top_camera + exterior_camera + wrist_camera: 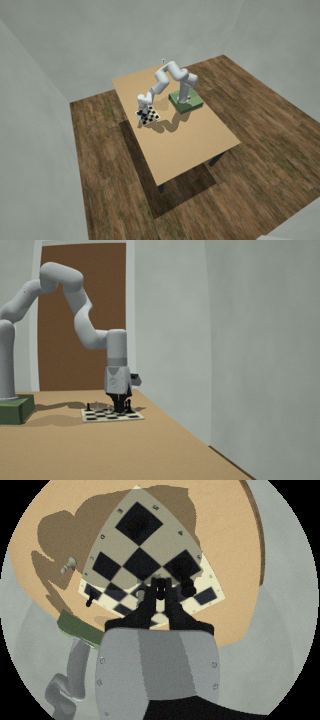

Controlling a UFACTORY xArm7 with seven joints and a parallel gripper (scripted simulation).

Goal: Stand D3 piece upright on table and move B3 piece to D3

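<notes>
My hand is 4 cm short of the tall black piece and 1 cm to the right of it. Round my hand: small chessboard: 4 cm behind, 3 cm below.
</notes>
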